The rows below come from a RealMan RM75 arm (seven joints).
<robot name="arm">
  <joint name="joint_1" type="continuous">
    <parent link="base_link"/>
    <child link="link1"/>
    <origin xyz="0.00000 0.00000 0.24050"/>
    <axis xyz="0 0 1"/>
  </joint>
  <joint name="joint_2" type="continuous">
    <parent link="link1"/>
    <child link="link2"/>
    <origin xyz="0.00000 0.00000 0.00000" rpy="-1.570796 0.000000 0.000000"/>
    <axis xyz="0 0 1"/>
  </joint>
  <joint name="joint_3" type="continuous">
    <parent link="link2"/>
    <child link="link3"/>
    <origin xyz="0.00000 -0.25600 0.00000" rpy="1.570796 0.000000 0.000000"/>
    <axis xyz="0 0 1"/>
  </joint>
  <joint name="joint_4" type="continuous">
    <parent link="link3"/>
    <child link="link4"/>
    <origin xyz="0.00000 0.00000 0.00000" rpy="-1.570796 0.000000 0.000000"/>
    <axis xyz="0 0 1"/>
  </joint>
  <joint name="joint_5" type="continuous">
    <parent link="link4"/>
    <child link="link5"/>
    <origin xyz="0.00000 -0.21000 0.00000" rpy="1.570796 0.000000 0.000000"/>
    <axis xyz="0 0 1"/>
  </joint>
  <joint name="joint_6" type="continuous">
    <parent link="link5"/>
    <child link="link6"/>
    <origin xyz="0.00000 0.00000 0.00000" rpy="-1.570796 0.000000 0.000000"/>
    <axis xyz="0 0 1"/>
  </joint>
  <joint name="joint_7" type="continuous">
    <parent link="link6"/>
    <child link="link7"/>
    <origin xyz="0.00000 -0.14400 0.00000" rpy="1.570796 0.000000 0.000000"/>
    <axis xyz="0 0 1"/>
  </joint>
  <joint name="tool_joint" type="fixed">
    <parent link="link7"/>
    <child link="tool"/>
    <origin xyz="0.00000 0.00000 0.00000"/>
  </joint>
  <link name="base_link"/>
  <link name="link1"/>
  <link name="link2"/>
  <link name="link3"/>
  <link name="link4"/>
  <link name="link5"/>
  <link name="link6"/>
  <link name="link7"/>
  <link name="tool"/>
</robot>
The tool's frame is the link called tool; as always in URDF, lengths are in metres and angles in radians. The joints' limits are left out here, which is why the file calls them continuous.
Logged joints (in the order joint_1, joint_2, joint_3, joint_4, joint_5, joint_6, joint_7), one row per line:
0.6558, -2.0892, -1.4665, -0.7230, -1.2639, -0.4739, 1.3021
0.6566, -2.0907, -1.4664, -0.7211, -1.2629, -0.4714, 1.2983
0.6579, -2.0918, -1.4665, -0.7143, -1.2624, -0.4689, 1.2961
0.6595, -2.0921, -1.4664, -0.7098, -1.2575, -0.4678, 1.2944
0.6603, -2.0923, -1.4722, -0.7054, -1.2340, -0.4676, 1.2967
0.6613, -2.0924, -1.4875, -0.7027, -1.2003, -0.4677, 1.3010
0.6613, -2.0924, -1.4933, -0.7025, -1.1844, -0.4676, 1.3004
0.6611, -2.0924, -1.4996, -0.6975, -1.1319, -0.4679, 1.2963
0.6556, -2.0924, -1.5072, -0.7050, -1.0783, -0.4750, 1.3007
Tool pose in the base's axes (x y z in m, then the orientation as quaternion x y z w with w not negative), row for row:
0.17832, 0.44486, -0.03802, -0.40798, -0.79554, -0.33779, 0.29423
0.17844, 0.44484, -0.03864, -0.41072, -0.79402, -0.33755, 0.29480
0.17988, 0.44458, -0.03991, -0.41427, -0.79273, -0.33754, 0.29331
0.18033, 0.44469, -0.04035, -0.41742, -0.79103, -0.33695, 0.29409
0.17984, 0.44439, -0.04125, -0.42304, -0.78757, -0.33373, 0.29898
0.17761, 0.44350, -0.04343, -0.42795, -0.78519, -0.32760, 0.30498
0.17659, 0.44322, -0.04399, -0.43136, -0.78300, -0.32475, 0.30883
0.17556, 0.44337, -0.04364, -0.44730, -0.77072, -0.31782, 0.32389
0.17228, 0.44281, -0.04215, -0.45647, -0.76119, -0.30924, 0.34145
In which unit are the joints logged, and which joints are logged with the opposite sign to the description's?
The joints are logged in radians. Opposite sign: joint_2, joint_7.
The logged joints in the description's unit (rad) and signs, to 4 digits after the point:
0.6558, 2.0892, -1.4665, -0.7230, -1.2639, -0.4739, -1.3021
0.6566, 2.0907, -1.4664, -0.7211, -1.2629, -0.4714, -1.2983
0.6579, 2.0918, -1.4665, -0.7143, -1.2624, -0.4689, -1.2961
0.6595, 2.0921, -1.4664, -0.7098, -1.2575, -0.4678, -1.2944
0.6603, 2.0923, -1.4722, -0.7054, -1.2340, -0.4676, -1.2967
0.6613, 2.0924, -1.4875, -0.7027, -1.2003, -0.4677, -1.3010
0.6613, 2.0924, -1.4933, -0.7025, -1.1844, -0.4676, -1.3004
0.6611, 2.0924, -1.4996, -0.6975, -1.1319, -0.4679, -1.2963
0.6556, 2.0924, -1.5072, -0.7050, -1.0783, -0.4750, -1.3007

